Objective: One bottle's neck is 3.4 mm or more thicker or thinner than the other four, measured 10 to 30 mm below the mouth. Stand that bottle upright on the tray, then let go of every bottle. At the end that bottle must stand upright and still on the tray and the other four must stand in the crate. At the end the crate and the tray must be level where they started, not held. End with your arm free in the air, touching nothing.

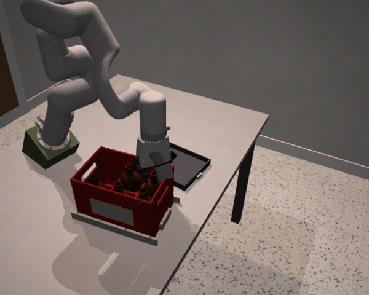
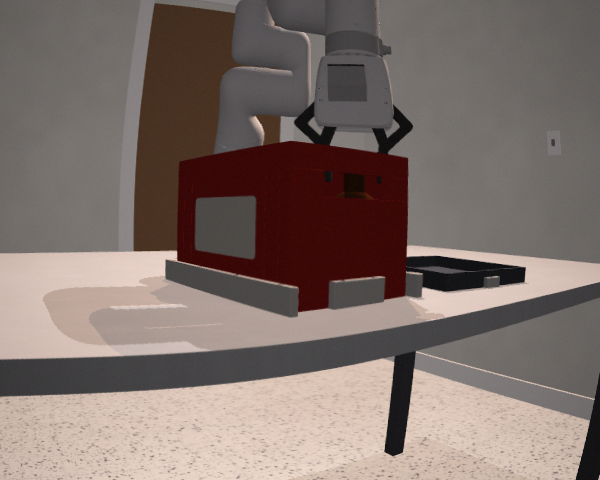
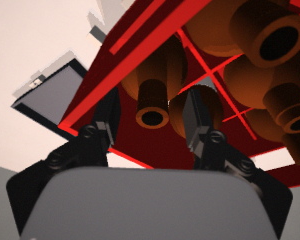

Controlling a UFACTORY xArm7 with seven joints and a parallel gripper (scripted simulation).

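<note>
Right now the red crate is 90 mm behind my hand, 50 mm to the right of it and 70 mm below it. Also, from my hand: black tray 40 mm behind, 240 mm to the left, 150 mm below.
</note>
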